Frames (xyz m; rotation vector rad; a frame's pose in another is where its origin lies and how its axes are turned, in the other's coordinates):
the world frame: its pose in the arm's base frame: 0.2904 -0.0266 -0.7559 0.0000 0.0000 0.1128
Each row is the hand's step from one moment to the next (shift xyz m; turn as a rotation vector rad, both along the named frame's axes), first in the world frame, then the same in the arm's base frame.
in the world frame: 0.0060 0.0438 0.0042 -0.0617 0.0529 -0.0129
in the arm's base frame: 0.0010 0.0442 0.0042 -0.0673 0.0456 -0.0129
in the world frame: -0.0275 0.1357 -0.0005 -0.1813 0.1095 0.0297
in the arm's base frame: -0.0426 0.1317 -0.0005 -0.1925 0.0884 0.0297
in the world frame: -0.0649 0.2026 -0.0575 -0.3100 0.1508 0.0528
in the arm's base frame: -0.0873 0.1940 -0.0575 -0.3250 0.1149 0.0528
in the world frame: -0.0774 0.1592 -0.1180 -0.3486 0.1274 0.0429
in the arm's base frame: -0.0948 0.1495 -0.1180 -0.3607 0.0874 0.0429
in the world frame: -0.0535 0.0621 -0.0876 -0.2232 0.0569 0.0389
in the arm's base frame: -0.0602 0.0557 -0.0876 -0.2282 0.0314 0.0389
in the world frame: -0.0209 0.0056 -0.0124 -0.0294 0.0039 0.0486
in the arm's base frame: -0.0214 0.0032 -0.0124 -0.0297 0.0006 0.0486
